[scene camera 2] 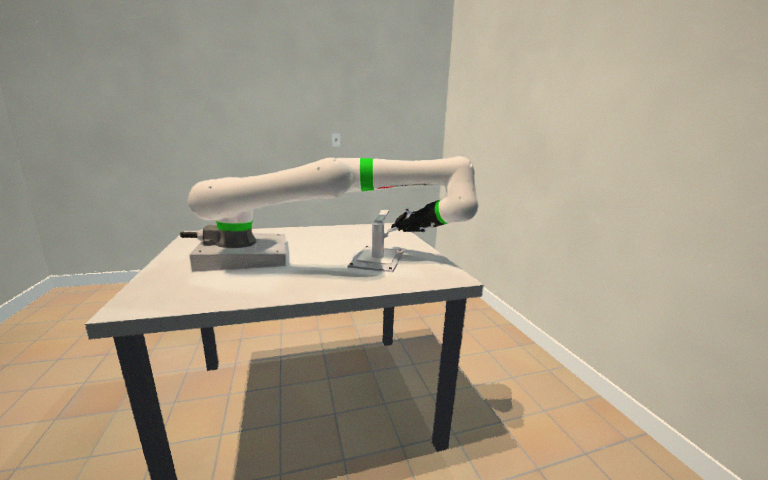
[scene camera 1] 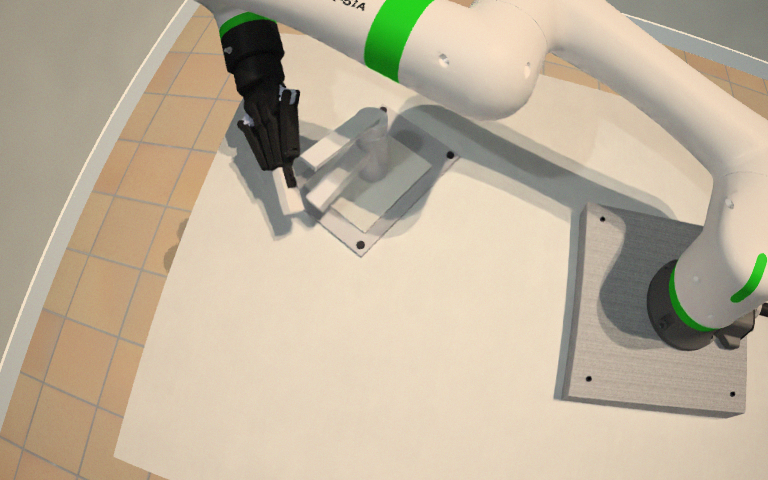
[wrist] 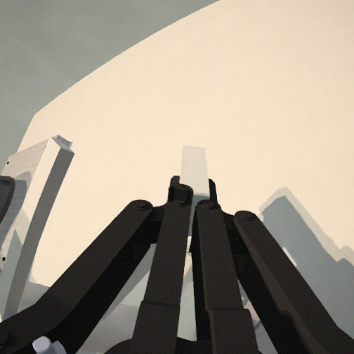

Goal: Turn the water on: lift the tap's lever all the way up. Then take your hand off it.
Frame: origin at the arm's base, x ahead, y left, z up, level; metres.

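Where they show: gripper, fingertip midpoint: [scene camera 2: 387, 229] [scene camera 1: 294, 212]; arm's base at its link origin: [scene camera 2: 235, 242] [scene camera 1: 685, 305].
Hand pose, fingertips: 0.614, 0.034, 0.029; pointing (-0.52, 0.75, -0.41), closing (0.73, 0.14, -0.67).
Each offset is from my fingertips to the top centre of the thing, as dx, dy, dz. "spot": to the spot under its first point.
The tap's pale post @[spot: -0.081, -0.118, +0.015] [scene camera 1: 374, 152] [scene camera 2: 377, 240] stands on its square base plate [scene camera 1: 360, 250] [scene camera 2: 355, 265]. Its lever @[-0.045, -0.086, +0.091] [scene camera 1: 330, 148] [scene camera 2: 381, 215] slopes upward from the post's top, with a clear gap above the spout @[-0.041, -0.076, +0.018] [scene camera 1: 335, 185]. How far the lever can still move does not show. My black gripper [scene camera 1: 288, 191] [scene camera 2: 391, 229] [wrist: 191, 163] is shut and empty, with a pale fingertip piece. In scene camera 2 it is right of the post, its tip lower than the lever. In scene camera 1 its tip is just left of the spout's end; contact there cannot be told.
The arm's grey mounting block [scene camera 1: 617, 390] [scene camera 2: 237, 260] [wrist: 47, 200] stands away from the tap. My arm [scene camera 1: 453, 73] [scene camera 2: 334, 172] reaches over the table from it. The table edge [scene camera 2: 283, 315] and tiled floor [scene camera 1: 113, 249] lie beyond.
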